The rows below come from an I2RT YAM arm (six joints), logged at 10 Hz.
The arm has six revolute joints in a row. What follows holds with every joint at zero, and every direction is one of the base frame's.
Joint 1 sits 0.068 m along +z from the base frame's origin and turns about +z.
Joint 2 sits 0.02 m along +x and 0.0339 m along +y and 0.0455 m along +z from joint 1 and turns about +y.
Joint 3 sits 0.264 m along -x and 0.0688 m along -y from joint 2 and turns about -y.
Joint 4 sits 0.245 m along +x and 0.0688 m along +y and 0.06 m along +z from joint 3 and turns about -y.
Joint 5 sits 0.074 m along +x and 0.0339 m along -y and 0.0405 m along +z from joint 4 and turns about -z.
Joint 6 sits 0.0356 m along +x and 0.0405 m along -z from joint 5 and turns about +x.
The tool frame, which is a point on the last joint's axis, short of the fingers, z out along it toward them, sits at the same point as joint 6; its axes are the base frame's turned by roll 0, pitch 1.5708 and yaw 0 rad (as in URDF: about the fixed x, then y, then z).
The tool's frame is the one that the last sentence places.
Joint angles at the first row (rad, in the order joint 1, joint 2, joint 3, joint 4, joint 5, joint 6):
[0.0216 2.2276 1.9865 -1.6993 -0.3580 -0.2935]
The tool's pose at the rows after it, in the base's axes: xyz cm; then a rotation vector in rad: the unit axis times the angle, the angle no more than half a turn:
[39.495 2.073 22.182 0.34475 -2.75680 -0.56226]
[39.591 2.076 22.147 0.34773 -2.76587 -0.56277]
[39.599 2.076 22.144 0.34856 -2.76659 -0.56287]
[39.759 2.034 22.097 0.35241 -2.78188 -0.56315]
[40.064 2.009 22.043 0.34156 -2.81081 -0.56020]
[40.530 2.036 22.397 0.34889 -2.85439 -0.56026]
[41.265 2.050 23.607 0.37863 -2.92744 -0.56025]
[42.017 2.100 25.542 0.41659 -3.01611 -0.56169]
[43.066 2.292 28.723 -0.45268 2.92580 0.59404]
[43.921 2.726 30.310 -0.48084 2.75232 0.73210]
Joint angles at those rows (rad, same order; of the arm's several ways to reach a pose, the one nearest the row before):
[0.0212 2.2280 1.9865 -1.6931 -0.3546 -0.2935]
[0.0212 2.2280 1.9865 -1.6836 -0.3550 -0.2932]
[0.0212 2.2280 1.9865 -1.6829 -0.3550 -0.2936]
[0.0200 2.2280 1.9869 -1.6676 -0.3550 -0.2932]
[0.0193 2.2280 1.9888 -1.6398 -0.3550 -0.2783]
[0.0196 2.2280 2.0083 -1.6135 -0.3557 -0.2710]
[0.0197 2.2280 2.0636 -1.5921 -0.3553 -0.2710]
[0.0204 2.2280 2.1464 -1.5810 -0.3565 -0.2707]
[0.0204 2.2276 2.2730 -1.5428 -0.4080 -0.2714]
[0.0204 2.2280 2.3237 -1.4715 -0.5396 -0.2714]

